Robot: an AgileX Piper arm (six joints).
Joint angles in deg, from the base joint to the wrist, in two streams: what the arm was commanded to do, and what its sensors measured. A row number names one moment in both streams.
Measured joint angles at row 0:
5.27, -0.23, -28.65, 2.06, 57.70, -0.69
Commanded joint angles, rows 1 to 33:
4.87, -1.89, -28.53, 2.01, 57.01, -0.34
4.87, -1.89, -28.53, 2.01, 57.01, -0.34
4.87, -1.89, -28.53, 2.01, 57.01, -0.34
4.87, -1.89, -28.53, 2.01, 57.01, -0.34
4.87, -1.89, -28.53, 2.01, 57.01, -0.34
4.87, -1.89, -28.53, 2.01, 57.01, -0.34
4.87, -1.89, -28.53, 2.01, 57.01, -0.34
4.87, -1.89, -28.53, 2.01, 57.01, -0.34
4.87, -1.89, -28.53, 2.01, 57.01, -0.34
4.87, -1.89, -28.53, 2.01, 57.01, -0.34
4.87, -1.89, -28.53, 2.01, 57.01, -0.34
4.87, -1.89, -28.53, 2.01, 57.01, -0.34
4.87, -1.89, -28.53, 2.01, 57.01, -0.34
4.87, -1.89, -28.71, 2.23, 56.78, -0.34
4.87, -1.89, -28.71, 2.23, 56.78, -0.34
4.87, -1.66, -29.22, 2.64, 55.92, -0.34
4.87, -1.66, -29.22, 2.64, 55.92, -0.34
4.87, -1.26, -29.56, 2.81, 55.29, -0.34
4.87, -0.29, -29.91, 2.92, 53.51, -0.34
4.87, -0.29, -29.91, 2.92, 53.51, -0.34
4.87, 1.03, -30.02, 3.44, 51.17, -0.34
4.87, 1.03, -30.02, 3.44, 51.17, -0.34
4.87, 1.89, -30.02, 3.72, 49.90, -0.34
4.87, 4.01, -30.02, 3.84, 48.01, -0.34
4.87, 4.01, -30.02, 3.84, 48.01, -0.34
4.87, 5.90, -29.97, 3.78, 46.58, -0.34
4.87, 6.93, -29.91, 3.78, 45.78, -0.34
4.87, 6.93, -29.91, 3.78, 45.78, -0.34
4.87, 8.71, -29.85, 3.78, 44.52, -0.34
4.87, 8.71, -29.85, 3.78, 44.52, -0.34
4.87, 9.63, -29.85, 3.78, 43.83, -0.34
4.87, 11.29, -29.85, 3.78, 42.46, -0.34
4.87, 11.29, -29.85, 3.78, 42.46, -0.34
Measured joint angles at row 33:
5.27, 9.40, -29.68, 3.61, 44.98, 0.00
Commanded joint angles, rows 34 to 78:
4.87, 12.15, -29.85, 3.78, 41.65, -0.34
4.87, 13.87, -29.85, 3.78, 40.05, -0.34
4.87, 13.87, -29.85, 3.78, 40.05, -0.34
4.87, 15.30, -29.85, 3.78, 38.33, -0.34
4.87, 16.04, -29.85, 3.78, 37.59, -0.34
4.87, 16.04, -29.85, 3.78, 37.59, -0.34
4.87, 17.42, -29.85, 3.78, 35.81, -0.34
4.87, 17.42, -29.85, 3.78, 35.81, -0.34
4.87, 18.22, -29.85, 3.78, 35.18, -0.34
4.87, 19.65, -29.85, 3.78, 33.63, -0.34
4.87, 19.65, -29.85, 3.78, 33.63, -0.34
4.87, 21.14, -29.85, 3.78, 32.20, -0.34
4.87, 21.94, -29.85, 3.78, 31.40, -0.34
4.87, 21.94, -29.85, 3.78, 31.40, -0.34
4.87, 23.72, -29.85, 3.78, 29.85, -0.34
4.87, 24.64, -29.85, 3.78, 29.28, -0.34
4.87, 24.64, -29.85, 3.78, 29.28, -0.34
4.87, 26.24, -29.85, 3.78, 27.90, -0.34
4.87, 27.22, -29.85, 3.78, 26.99, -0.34
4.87, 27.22, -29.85, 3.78, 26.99, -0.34
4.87, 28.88, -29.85, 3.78, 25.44, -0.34
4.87, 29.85, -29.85, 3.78, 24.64, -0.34
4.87, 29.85, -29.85, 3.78, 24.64, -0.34
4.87, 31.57, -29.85, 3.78, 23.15, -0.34
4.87, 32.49, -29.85, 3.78, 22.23, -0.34
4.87, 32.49, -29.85, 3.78, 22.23, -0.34
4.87, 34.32, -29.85, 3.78, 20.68, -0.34
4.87, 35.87, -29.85, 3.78, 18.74, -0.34
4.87, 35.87, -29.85, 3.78, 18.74, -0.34
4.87, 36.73, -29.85, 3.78, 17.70, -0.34
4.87, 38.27, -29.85, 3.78, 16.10, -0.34
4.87, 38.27, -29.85, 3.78, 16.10, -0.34
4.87, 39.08, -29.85, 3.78, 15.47, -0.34
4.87, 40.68, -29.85, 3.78, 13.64, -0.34
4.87, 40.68, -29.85, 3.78, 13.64, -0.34
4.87, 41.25, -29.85, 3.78, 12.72, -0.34
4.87, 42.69, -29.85, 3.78, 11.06, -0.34
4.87, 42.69, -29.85, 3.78, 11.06, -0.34
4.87, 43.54, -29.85, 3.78, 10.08, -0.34
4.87, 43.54, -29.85, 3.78, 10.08, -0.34
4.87, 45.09, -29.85, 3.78, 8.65, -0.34
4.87, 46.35, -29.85, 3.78, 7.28, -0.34
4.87, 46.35, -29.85, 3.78, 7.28, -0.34
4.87, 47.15, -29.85, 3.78, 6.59, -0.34
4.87, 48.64, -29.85, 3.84, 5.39, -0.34
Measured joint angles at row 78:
5.27, 47.04, -29.68, 3.61, 7.68, 0.00
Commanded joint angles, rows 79 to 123:
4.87, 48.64, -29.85, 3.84, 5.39, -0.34
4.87, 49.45, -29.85, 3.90, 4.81, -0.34
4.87, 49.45, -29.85, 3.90, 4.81, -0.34
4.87, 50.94, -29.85, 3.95, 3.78, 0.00
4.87, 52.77, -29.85, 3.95, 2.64, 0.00
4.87, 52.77, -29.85, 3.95, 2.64, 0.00
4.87, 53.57, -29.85, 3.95, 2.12, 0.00
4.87, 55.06, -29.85, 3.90, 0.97, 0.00
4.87, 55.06, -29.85, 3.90, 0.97, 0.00
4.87, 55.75, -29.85, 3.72, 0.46, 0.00
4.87, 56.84, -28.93, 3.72, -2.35, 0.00
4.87, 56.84, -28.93, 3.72, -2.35, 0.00
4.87, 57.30, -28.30, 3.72, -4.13, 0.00
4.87, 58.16, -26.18, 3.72, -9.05, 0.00
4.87, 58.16, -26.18, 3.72, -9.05, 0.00
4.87, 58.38, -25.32, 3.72, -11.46, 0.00
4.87, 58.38, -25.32, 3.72, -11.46, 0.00
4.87, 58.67, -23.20, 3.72, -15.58, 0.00
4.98, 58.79, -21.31, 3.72, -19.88, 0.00
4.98, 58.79, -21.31, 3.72, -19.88, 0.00
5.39, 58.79, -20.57, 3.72, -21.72, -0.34
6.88, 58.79, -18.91, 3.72, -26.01, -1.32
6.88, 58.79, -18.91, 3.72, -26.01, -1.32
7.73, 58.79, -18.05, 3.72, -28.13, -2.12
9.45, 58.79, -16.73, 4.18, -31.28, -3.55
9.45, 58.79, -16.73, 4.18, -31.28, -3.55
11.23, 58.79, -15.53, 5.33, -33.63, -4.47
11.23, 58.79, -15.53, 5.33, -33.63, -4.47
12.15, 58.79, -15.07, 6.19, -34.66, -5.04
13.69, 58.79, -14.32, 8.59, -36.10, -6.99
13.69, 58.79, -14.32, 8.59, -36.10, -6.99
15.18, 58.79, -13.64, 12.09, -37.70, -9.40
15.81, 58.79, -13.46, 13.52, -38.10, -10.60
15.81, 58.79, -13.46, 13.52, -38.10, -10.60
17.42, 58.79, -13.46, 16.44, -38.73, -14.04
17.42, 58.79, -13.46, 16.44, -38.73, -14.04
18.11, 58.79, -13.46, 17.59, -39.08, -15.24
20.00, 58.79, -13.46, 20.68, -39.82, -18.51
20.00, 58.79, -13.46, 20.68, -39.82, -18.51
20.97, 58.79, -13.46, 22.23, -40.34, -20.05
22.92, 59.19, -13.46, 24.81, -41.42, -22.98
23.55, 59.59, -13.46, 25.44, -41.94, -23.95
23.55, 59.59, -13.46, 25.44, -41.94, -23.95
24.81, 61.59, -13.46, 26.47, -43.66, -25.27
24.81, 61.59, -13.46, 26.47, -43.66, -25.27
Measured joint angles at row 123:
23.20, 59.93, -13.52, 24.29, -41.08, -22.17
